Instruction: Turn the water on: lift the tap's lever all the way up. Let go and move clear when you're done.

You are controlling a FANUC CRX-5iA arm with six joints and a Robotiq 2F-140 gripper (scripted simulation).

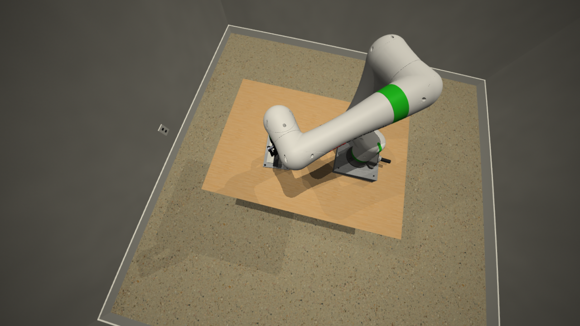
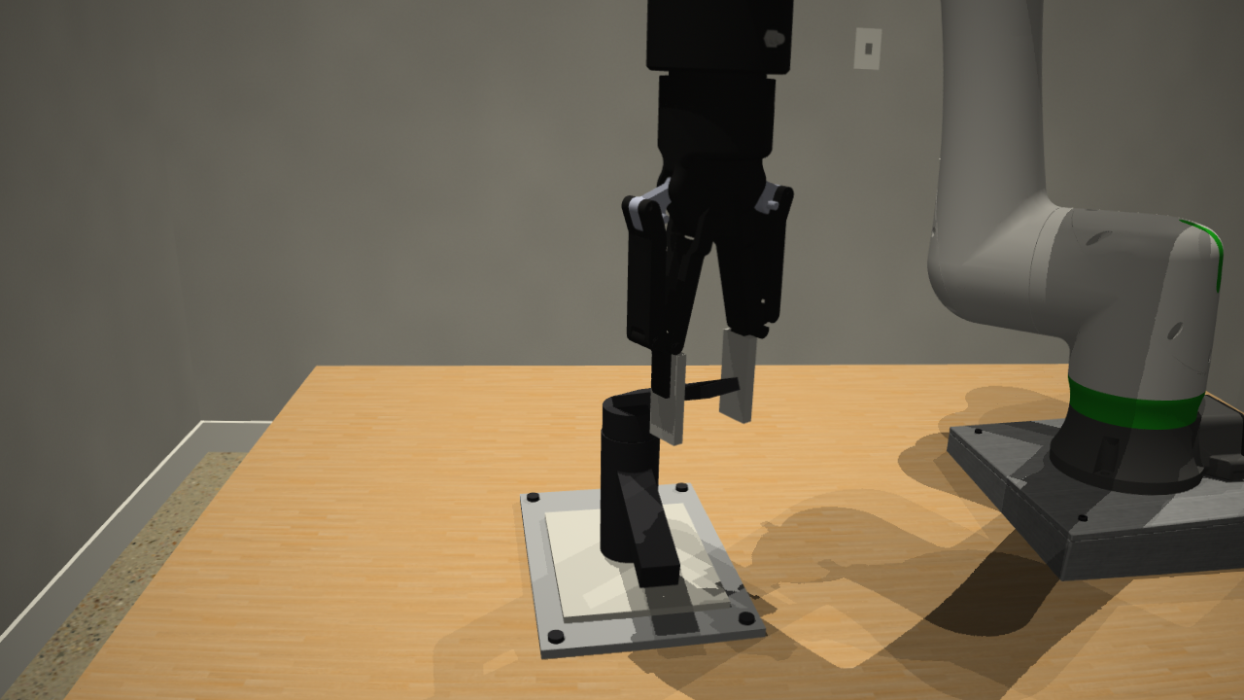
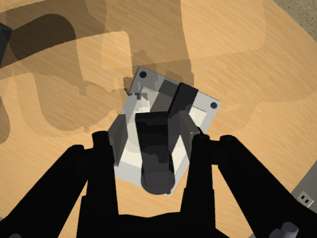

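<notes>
My hand is 3 cm to the left of the lever, 2 cm short of it and 2 cm above it. From my hand the other things lie so: black tap 8 cm below, 5 cm to the right, 4 cm ahead.
</notes>
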